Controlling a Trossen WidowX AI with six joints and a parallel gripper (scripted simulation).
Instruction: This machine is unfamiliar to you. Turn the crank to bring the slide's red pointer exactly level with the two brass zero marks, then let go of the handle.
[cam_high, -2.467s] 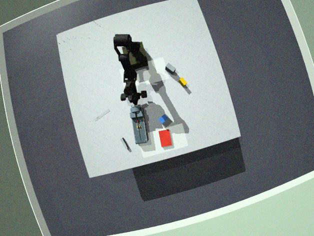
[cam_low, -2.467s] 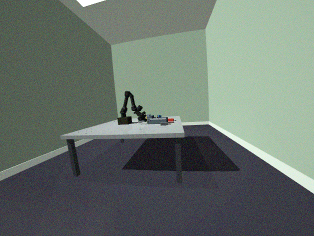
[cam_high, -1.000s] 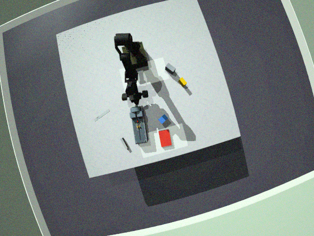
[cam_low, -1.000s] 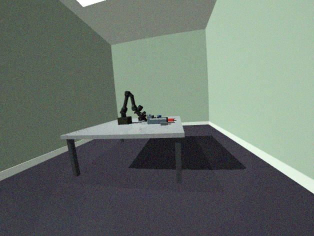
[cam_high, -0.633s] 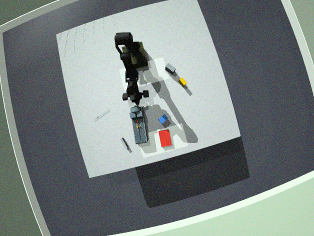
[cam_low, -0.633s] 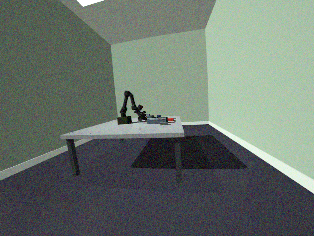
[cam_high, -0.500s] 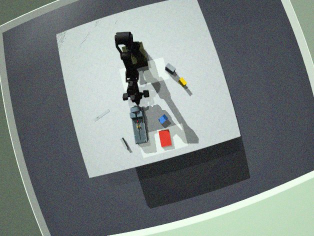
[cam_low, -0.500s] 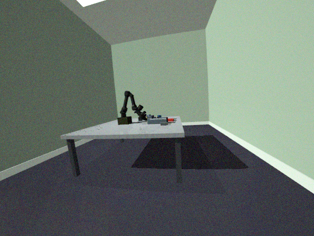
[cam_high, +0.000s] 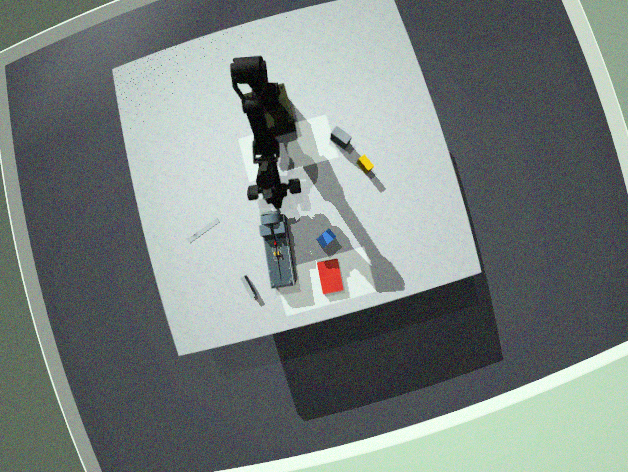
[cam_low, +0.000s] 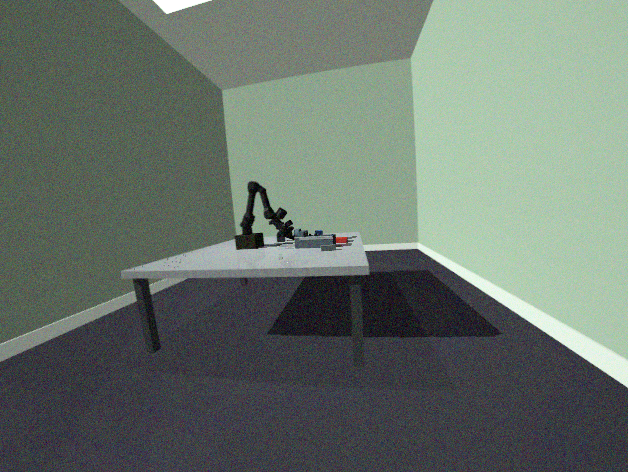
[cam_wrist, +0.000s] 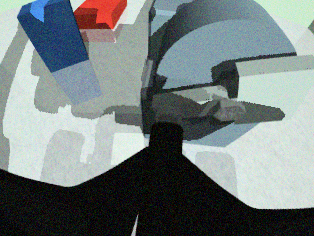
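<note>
The red pointer is 12 cm ahead of my gripper tip, 6 cm to the right of it and 3 cm above it. From my gripper tip the other things lie so: flat red block (31 cm ahead, 8 cm to the left, 4 cm below); then blue block (17 cm ahead, 12 cm to the left, 1 cm below); then crank handle (3 cm above, 2 cm behind).
</note>
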